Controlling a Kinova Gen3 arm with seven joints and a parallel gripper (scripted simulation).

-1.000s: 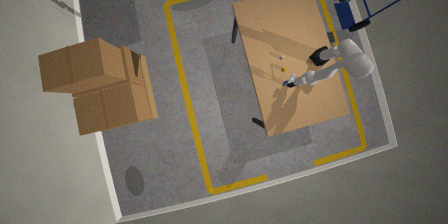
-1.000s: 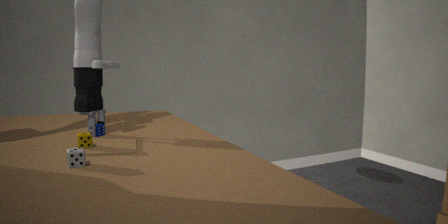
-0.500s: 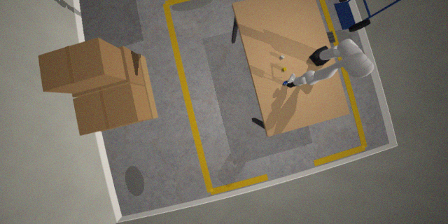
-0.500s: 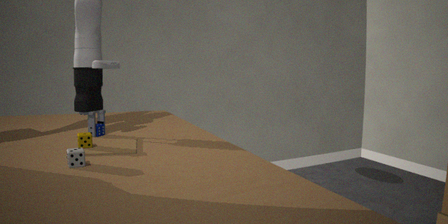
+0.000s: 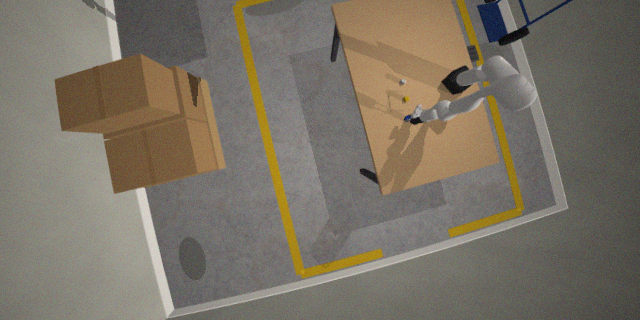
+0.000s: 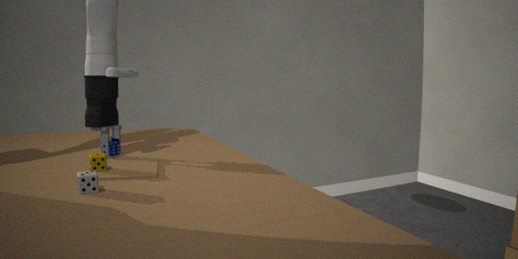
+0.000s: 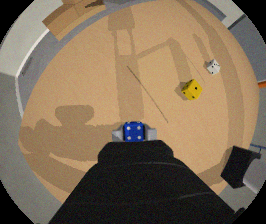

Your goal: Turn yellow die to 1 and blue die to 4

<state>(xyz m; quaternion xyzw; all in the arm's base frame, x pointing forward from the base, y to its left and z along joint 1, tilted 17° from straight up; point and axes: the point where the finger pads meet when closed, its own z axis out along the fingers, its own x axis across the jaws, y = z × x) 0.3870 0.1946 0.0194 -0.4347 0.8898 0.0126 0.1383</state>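
Now: the tan mat 130 mm to the right of my hand, 30 mm ahead of it and 20 mm below it. Round my hand: white die (270 mm to the right, 20 mm behind, 10 mm below); yellow die (140 mm to the right, 20 mm behind); blue die (right at my hand).
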